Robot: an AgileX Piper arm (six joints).
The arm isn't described. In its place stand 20 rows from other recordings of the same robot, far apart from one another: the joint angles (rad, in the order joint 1, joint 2, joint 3, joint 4, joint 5, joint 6), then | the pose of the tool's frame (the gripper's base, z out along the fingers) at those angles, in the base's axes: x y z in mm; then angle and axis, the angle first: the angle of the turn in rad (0 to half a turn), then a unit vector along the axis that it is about.
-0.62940 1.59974 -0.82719 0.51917 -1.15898 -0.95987 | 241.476, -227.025, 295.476, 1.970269, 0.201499, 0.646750, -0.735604
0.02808 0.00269 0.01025 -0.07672 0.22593 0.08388 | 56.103, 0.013, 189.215, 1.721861, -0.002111, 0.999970, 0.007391
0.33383 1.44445 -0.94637 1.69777 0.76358 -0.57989 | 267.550, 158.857, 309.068, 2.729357, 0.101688, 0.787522, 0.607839
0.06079 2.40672 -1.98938 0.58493 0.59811 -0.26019 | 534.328, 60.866, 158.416, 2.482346, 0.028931, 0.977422, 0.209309
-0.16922 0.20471 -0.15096 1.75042 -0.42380 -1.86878 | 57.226, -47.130, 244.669, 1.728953, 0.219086, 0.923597, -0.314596
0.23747 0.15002 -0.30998 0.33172 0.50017 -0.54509 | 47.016, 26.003, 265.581, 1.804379, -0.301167, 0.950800, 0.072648
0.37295 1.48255 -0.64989 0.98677 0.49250 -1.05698 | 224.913, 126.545, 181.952, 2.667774, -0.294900, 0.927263, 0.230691
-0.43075 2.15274 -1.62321 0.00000 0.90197 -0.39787 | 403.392, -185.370, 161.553, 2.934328, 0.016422, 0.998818, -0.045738
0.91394 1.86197 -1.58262 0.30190 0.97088 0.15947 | 229.700, 334.467, 275.920, 2.939066, -0.304248, 0.926190, 0.222722
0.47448 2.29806 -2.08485 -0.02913 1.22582 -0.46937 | 435.134, 220.687, 209.786, 2.922574, -0.457600, 0.889049, -0.013967
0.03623 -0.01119 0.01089 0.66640 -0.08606 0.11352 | 54.971, -2.846, 216.316, 1.578782, 0.358369, 0.842910, 0.401340
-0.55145 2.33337 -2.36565 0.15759 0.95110 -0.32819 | 457.985, -268.059, 285.895, 2.408675, 0.131656, 0.987172, -0.090318
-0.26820 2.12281 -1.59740 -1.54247 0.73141 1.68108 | 444.767, -185.240, 226.420, 2.158664, 0.394860, 0.837554, -0.377610
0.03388 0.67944 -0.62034 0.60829 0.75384 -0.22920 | 121.090, 39.718, 310.284, 2.282755, -0.000052, 0.965424, 0.260685
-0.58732 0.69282 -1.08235 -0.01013 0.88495 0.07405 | 85.840, -57.999, 431.562, 2.024784, 0.319371, 0.932241, -0.170083
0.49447 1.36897 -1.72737 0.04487 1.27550 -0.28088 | 226.471, 126.537, 468.256, 2.410419, -0.378903, 0.923142, 0.065127
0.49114 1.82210 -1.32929 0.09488 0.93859 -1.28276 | 320.587, 179.354, 219.819, 2.900859, -0.759952, 0.649955, -0.005586
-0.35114 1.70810 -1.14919 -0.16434 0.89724 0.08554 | 304.868, -124.072, 214.801, 2.960555, 0.172067, 0.981666, -0.082009
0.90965 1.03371 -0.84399 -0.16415 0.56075 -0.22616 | 136.506, 162.591, 326.225, 2.241637, -0.575601, 0.812791, 0.089750
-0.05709 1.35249 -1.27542 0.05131 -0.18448 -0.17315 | 315.771, -18.904, 449.163, 1.387078, -0.026912, 0.993216, -0.113128
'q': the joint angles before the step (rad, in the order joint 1, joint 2, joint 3, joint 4, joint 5, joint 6). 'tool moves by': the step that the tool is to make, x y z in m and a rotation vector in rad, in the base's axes. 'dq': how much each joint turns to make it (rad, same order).
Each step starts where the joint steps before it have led.
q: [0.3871, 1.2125, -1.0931, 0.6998, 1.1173, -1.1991]
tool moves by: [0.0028, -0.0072, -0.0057, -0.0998, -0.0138, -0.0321]
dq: [0.0000, -0.0001, 0.0000, -0.1176, -0.0011, 0.0480]
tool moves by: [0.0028, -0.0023, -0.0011, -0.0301, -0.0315, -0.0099]
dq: [-0.0001, 0.0002, 0.0001, -0.0393, -0.0212, -0.0003]
